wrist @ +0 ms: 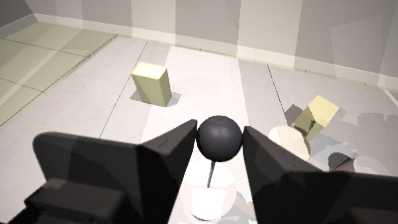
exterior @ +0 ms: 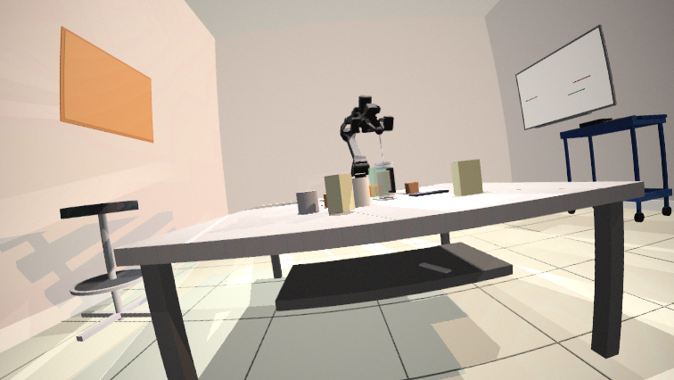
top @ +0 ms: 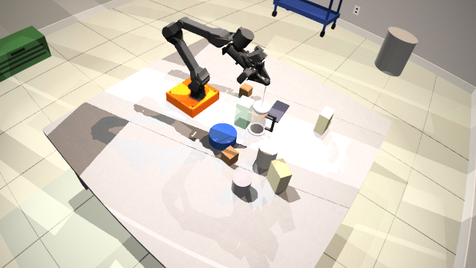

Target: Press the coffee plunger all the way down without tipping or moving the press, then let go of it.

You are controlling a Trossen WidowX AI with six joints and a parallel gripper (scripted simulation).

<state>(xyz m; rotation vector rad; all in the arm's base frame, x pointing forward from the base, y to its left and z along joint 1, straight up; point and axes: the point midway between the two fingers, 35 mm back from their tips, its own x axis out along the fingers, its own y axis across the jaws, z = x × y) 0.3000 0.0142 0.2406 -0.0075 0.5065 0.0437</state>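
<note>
My gripper tip is now 1 cm short of the coffee press and 14 cm above it. From my gripper tip the other things lie so: dark flat slab 2 cm ahead, 17 cm to the left, 27 cm below; then pale green box 8 cm behind, 21 cm below; then blue disc 10 cm behind, 14 cm to the right, 25 cm below.
</note>
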